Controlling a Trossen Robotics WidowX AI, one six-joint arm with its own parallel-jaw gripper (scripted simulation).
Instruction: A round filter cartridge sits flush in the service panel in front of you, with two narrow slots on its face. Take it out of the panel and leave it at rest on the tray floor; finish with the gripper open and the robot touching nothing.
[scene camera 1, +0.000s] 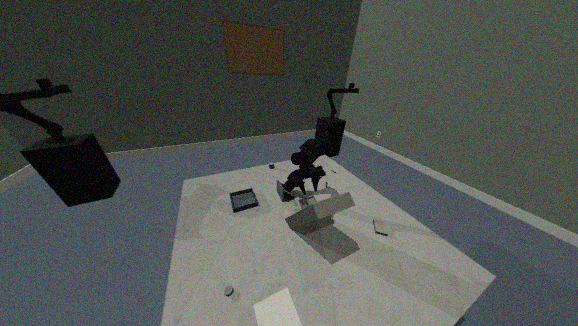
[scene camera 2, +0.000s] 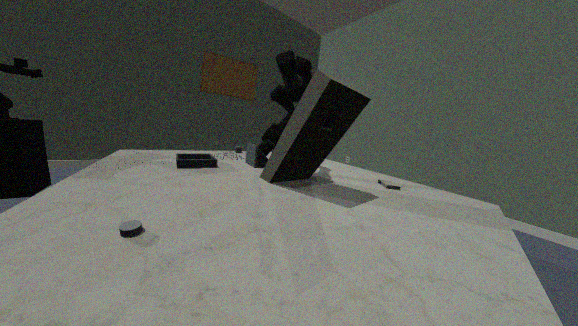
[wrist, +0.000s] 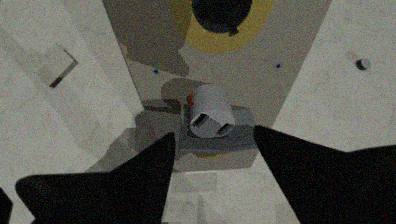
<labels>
same spot on service panel: (scene camera 1: 315, 211) = (scene camera 2: 323, 73)
</labels>
